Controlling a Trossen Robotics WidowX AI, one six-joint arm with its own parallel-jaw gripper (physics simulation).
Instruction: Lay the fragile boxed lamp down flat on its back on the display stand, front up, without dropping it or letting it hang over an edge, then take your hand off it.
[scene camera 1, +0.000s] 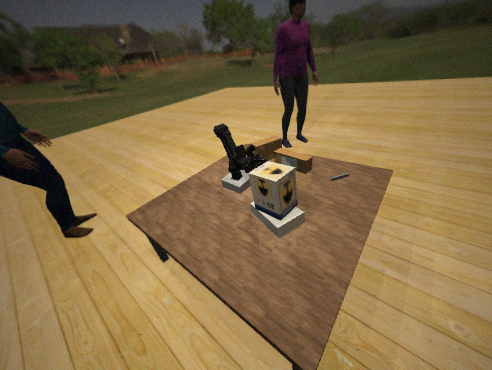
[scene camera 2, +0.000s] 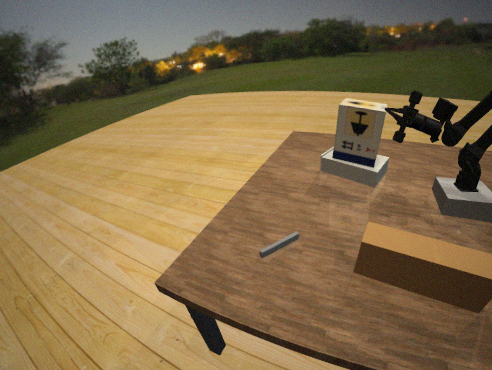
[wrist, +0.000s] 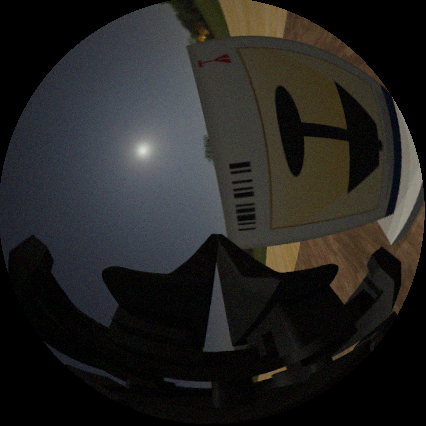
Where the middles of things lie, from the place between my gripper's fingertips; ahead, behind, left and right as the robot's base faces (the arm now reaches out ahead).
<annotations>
The stand (scene camera 2: 369, 176) lies 27 cm below my hand, 10 cm to the right of it and 7 cm ahead of it.
</annotations>
